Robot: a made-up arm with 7 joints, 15 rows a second.
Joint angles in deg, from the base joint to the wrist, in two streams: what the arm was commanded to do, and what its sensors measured. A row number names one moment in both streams.
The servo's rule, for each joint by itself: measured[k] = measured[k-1] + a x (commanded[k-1-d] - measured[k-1]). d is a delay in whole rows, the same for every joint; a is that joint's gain. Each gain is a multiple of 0.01, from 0.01 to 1. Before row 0 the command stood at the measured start. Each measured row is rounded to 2 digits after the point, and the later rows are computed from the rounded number. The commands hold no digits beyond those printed.
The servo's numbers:
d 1
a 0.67 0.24 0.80 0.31 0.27 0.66 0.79
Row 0, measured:
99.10 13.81 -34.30 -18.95 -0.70 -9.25 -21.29
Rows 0 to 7, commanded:
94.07 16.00 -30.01 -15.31 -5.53 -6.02 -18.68
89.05 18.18 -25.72 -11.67 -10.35 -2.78 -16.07
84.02 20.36 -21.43 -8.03 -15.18 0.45 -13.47
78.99 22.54 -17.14 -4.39 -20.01 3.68 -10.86
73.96 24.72 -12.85 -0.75 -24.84 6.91 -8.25
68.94 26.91 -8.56 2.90 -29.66 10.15 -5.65
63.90 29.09 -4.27 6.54 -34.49 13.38 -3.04
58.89 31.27 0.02 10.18 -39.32 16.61 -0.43
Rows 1 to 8, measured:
99.10 13.81 -34.30 -18.95 -0.70 -9.25 -21.29
95.73 14.34 -30.87 -17.82 -2.00 -7.12 -19.23
91.25 15.26 -26.75 -15.91 -4.25 -4.26 -16.73
86.41 16.48 -22.49 -13.47 -7.20 -1.15 -14.15
81.44 17.93 -18.21 -10.66 -10.66 2.04 -11.55
76.43 19.56 -13.92 -7.59 -14.49 5.25 -8.94
71.41 21.32 -9.63 -4.34 -18.59 8.48 -6.34
66.38 23.18 -5.34 -0.97 -22.88 11.71 -3.73

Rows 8 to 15, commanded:
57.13 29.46 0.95 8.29 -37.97 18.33 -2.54
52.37 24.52 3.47 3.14 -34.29 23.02 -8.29
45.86 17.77 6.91 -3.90 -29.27 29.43 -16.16
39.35 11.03 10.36 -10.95 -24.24 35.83 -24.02
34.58 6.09 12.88 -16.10 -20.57 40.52 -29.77
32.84 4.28 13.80 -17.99 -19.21 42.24 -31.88
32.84 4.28 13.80 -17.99 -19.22 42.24 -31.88
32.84 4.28 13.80 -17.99 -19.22 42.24 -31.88
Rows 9 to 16, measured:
61.36 25.12 -1.05 2.49 -27.32 14.94 -1.12
58.53 26.16 0.55 4.29 -30.20 17.18 -2.24
54.40 25.77 2.89 3.93 -31.30 21.03 -7.02
48.68 23.85 6.11 1.50 -30.75 26.57 -14.24
42.43 20.77 9.51 -2.36 -28.99 32.68 -21.97
37.17 17.25 12.21 -6.62 -26.72 37.85 -28.13
34.27 14.14 13.48 -10.14 -24.69 40.75 -31.09
33.31 11.77 13.74 -12.57 -23.21 41.73 -31.71

